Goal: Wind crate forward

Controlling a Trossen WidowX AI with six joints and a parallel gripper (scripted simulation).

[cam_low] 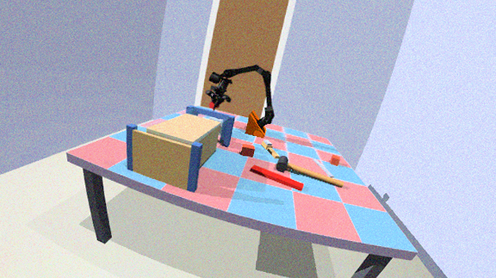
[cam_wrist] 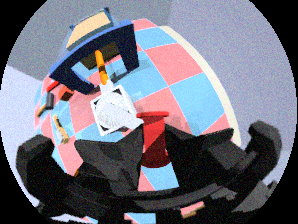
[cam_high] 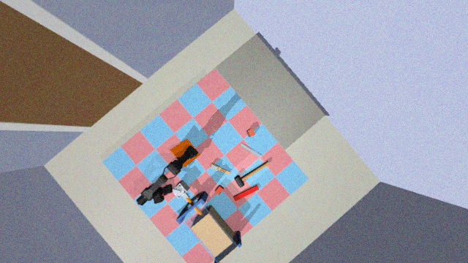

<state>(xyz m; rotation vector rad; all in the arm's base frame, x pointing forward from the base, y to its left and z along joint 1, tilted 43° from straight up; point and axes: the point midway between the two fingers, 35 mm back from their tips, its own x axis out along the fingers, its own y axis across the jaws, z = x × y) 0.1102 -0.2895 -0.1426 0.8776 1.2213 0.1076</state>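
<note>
My gripper tip is 220 mm short of the blue steel frame, 70 mm to the right of it and 30 mm above it. Also, from my gripper tip: winch: 100 mm below, 60 mm to the left, 50 mm ahead; dark red knob: 10 mm behind; brush: 420 mm to the left, 140 mm ahead, 110 mm below.
</note>
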